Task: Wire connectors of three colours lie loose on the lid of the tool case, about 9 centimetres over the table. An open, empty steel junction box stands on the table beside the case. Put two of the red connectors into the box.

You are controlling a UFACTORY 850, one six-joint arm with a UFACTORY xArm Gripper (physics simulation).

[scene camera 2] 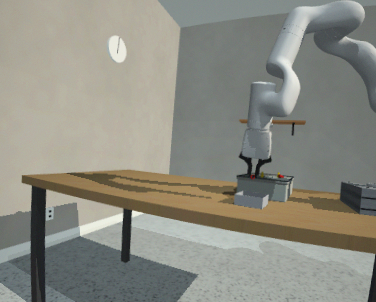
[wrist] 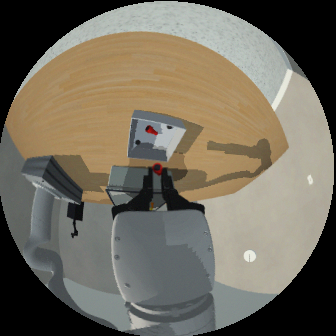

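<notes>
My gripper [scene camera 2: 253,175] [wrist: 156,173] is shut on a red connector [scene camera 2: 253,177] [wrist: 157,168], which shows between the fingertips. In the scene view the fingertips are at the left end of the tool case [scene camera 2: 274,191] [wrist: 126,176], near lid height; in the wrist view they show at the case's side facing the junction box. The open steel junction box [scene camera 2: 250,201] [wrist: 159,118] stands beside the case. Another red connector [wrist: 151,130] lies inside it. On the lid, a yellow connector [scene camera 2: 263,175] and a red one [scene camera 2: 281,175] show small; the fingers partly hide the lid in the wrist view.
A dark grey drawer unit [scene camera 2: 352,197] [wrist: 49,176] stands on the wooden table [scene camera 2: 165,192] [wrist: 100,95], on the case's far side from the box's open stretch of table top. A wooden wall shelf [scene camera 2: 290,122] hangs behind the arm.
</notes>
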